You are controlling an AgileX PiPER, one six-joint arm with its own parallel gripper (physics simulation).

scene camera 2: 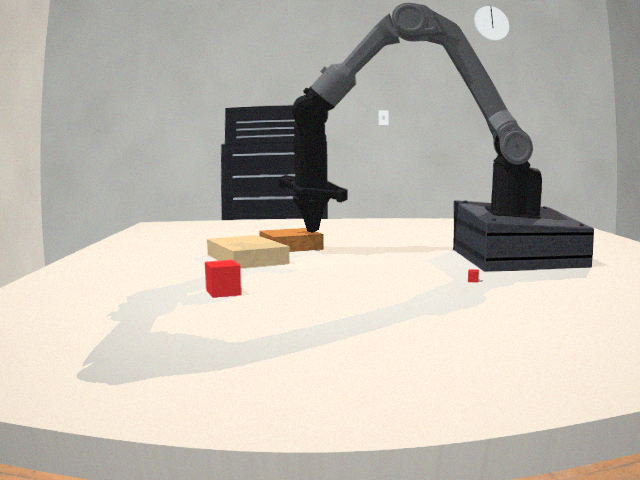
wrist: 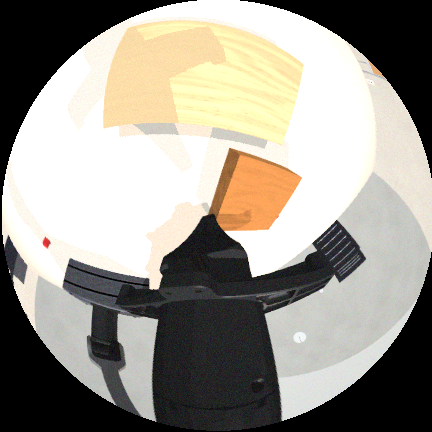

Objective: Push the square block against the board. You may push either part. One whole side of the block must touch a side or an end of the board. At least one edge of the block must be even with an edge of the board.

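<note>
The square block (scene camera 2: pixel 297 241) (wrist: pixel 260 187), orange-brown wood, lies flat behind the board in the scene view. The board (scene camera 2: pixel 261 254) (wrist: pixel 235 97) is larger, pale wood and flat. In the wrist view, a gap separates them and the block is turned relative to the board's long side. My gripper (scene camera 2: pixel 312 229) (wrist: pixel 210 221) is shut and empty, pointing down. Its tip is by the block's right part in the scene view and at the block's lower left corner in the wrist view. Whether it touches the block is unclear. The board hides part of the block in the scene view.
A larger red cube (scene camera 2: pixel 222 279) stands in front of the board in the scene view. A small red cube (scene camera 2: pixel 473 275) (wrist: pixel 46 243) lies near the robot's base (scene camera 2: pixel 537 250) (wrist: pixel 92 280). A dark drawer cabinet (scene camera 2: pixel 258 165) (wrist: pixel 340 250) stands beyond the table.
</note>
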